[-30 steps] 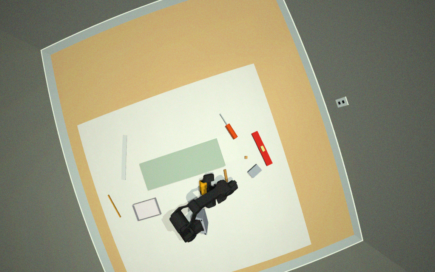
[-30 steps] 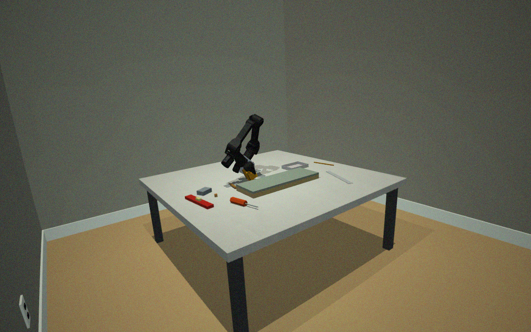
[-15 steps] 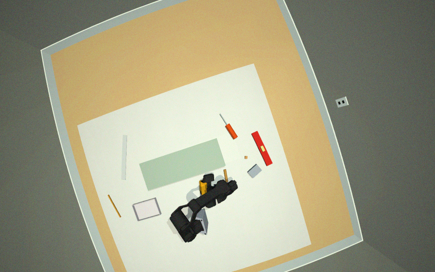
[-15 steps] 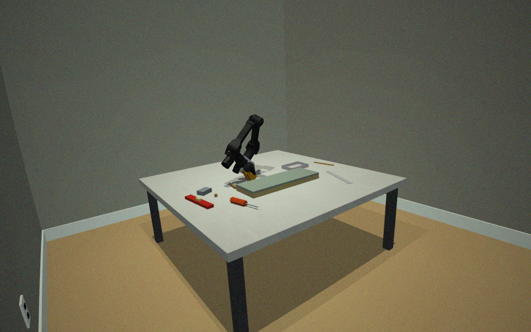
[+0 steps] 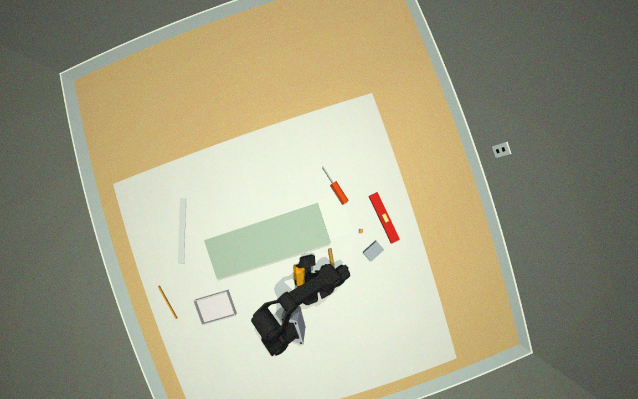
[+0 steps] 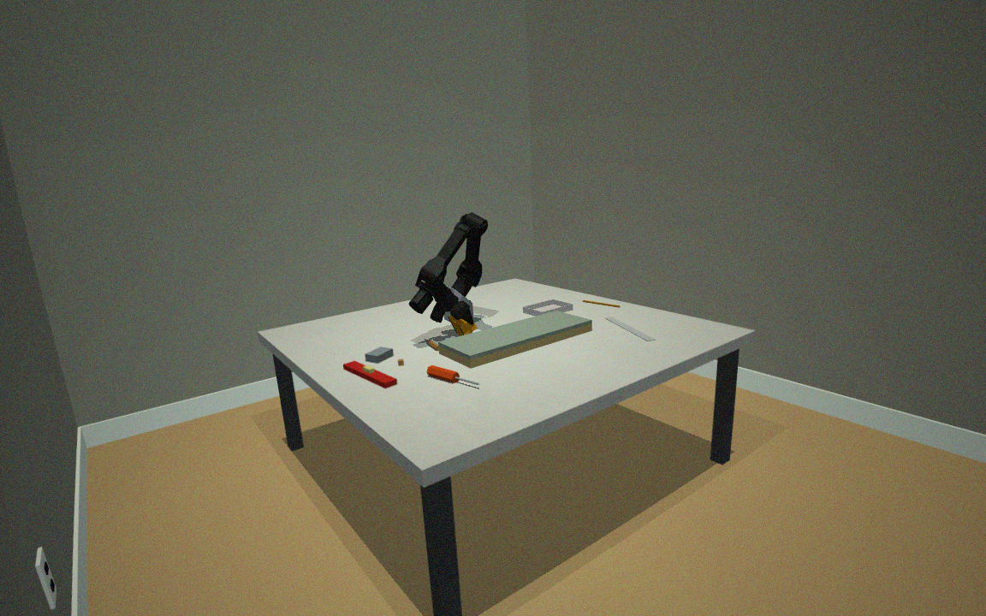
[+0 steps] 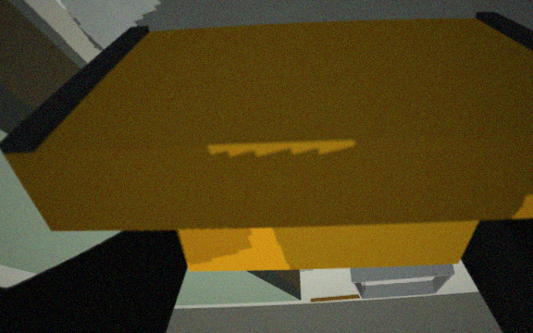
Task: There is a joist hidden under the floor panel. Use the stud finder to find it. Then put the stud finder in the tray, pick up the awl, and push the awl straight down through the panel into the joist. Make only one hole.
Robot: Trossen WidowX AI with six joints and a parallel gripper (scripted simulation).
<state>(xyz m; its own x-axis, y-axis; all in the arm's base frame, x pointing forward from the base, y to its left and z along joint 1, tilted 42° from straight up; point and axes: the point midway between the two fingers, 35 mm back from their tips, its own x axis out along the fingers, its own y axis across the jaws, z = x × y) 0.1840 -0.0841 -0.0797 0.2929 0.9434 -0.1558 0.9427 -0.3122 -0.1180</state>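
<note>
Now: gripper tip 15 cm to the left of the awl, 5 cm above it and 3 cm past it. From my gripper tip the other things lie so: yellow stud finder: 2 cm behind, 1 cm below; grey block: 34 cm to the right, 4 cm below, 4 cm behind; small brown cube: 32 cm to the right, 7 cm ahead, 5 cm below.
</note>
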